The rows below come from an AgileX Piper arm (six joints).
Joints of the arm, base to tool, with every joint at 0 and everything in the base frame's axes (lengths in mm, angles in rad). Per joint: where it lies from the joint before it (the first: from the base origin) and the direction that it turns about. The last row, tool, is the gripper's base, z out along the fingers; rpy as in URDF.
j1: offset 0 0 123 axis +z
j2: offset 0 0 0 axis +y
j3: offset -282.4 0 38.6 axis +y
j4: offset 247.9 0 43.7 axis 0.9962 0 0.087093
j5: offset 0 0 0 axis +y
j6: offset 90.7 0 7.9 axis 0.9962 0 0.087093
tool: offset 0 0 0 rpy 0 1.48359 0
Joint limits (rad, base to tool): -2.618..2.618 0..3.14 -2.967..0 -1.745..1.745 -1.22..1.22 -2.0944..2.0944
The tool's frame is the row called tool.
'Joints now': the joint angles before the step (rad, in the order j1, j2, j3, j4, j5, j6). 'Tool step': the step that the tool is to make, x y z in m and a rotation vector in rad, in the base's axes. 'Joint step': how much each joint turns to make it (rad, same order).
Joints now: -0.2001, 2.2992, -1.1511, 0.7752, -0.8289, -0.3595
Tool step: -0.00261, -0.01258, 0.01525, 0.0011, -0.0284, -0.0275
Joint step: -0.0309, -0.0379, 0.0000, 0.0022, 0.0129, -0.0023
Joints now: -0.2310, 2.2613, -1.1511, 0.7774, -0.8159, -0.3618
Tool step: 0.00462, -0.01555, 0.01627, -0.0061, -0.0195, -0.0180
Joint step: -0.0346, -0.0220, -0.0431, 0.0106, 0.0375, -0.0359
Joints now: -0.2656, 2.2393, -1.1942, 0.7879, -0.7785, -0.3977
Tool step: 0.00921, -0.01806, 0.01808, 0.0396, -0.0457, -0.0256
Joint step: -0.0379, -0.0124, -0.0775, 0.0300, 0.0740, -0.0117
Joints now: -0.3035, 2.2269, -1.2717, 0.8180, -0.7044, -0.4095
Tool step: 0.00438, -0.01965, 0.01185, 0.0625, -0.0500, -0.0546
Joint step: -0.0391, 0.0000, -0.0701, 0.0647, 0.0620, -0.0034
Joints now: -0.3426, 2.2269, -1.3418, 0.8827, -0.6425, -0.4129
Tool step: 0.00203, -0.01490, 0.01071, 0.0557, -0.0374, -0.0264
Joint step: -0.0330, -0.0059, -0.0505, 0.0441, 0.0647, -0.0021
